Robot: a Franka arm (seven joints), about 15 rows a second.
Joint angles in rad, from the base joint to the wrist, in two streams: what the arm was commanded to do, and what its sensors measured. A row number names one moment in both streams.
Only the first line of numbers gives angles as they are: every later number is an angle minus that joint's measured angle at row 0.
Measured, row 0:
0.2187 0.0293 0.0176 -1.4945 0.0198 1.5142 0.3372
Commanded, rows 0 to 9:
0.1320 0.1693 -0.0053 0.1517 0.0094 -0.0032 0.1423
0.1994 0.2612 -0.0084 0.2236 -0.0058 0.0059 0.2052
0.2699 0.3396 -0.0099 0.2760 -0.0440 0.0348 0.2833
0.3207 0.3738 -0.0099 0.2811 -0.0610 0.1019 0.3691
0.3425 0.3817 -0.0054 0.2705 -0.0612 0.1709 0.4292
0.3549 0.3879 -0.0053 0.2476 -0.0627 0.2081 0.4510
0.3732 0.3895 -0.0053 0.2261 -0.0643 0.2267 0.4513
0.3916 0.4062 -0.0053 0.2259 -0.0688 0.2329 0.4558
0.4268 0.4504 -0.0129 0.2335 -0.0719 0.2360 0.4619
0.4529 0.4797 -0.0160 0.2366 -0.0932 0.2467 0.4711
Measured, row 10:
0.4133 0.4259 -0.0036 0.2081 -0.0640 0.2365 0.4512
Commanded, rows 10 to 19:
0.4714 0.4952 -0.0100 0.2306 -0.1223 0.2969 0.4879
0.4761 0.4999 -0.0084 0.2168 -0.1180 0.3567 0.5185
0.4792 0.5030 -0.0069 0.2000 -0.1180 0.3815 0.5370
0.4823 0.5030 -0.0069 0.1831 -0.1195 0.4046 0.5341
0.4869 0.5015 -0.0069 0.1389 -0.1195 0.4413 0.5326
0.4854 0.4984 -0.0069 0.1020 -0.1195 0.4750 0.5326
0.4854 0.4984 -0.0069 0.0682 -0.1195 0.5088 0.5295
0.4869 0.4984 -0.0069 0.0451 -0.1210 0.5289 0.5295
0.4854 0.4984 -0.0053 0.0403 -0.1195 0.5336 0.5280
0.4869 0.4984 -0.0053 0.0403 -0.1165 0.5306 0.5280
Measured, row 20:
0.4875 0.5200 -0.0061 0.0791 -0.1060 0.5079 0.5185
